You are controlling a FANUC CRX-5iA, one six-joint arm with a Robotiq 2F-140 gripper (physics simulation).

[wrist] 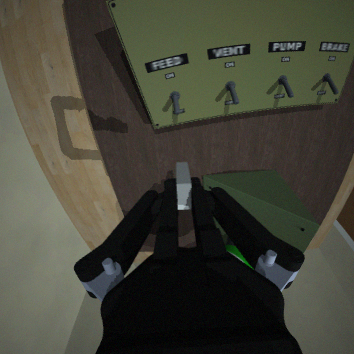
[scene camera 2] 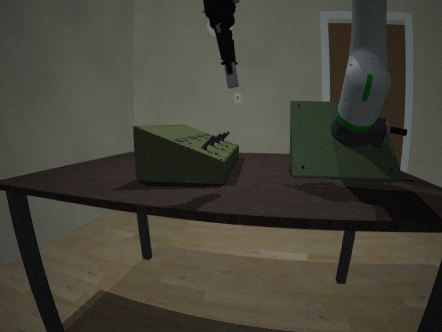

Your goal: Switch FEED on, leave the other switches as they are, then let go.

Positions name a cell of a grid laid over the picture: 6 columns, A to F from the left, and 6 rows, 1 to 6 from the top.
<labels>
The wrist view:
my gripper: D3
olive switch panel: D1
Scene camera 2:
my gripper: D2
</labels>
